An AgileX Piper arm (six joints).
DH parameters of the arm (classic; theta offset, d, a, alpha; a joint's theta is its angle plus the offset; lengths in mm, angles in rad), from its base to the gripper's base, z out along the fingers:
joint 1: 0 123 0 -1.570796
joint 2: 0.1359 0 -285 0
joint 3: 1.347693 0 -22 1.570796
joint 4: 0 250.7 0 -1.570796
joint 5: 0 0 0 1.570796
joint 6: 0 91 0 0
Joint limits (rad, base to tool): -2.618..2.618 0..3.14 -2.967..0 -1.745..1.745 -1.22..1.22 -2.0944..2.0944
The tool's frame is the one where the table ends.
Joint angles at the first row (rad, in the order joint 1, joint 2, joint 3, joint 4, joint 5, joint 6):
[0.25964, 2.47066, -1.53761, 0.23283, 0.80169, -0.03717]
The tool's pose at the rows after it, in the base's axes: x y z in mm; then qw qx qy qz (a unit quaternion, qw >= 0):
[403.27, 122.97, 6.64, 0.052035, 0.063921, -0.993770, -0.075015]
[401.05, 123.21, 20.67, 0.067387, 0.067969, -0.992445, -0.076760]
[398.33, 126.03, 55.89, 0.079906, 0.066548, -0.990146, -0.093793]
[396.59, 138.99, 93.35, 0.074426, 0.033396, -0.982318, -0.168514]
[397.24, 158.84, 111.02, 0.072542, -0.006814, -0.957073, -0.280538]
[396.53, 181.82, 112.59, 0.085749, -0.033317, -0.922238, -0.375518]
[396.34, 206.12, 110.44, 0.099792, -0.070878, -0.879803, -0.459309]
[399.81, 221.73, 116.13, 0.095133, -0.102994, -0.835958, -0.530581]
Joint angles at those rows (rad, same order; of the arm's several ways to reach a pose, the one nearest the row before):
[0.25998, 2.46861, -1.53762, 0.23131, 0.81419, -0.03496]
[0.26000, 2.43675, -1.53763, 0.23036, 0.87641, -0.03495]
[0.26000, 2.35660, -1.53762, 0.25985, 0.97805, -0.03495]
[0.26000, 2.27684, -1.53760, 0.42662, 1.03411, -0.04978]
[0.26214, 2.25668, -1.53761, 0.69430, 1.04867, -0.11391]
[0.28172, 2.28058, -1.53761, 0.93996, 1.06861, -0.18975]
[0.31247, 2.31661, -1.53764, 1.18077, 1.08177, -0.24425]
[0.33161, 2.33294, -1.53760, 1.39321, 1.09177, -0.30353]

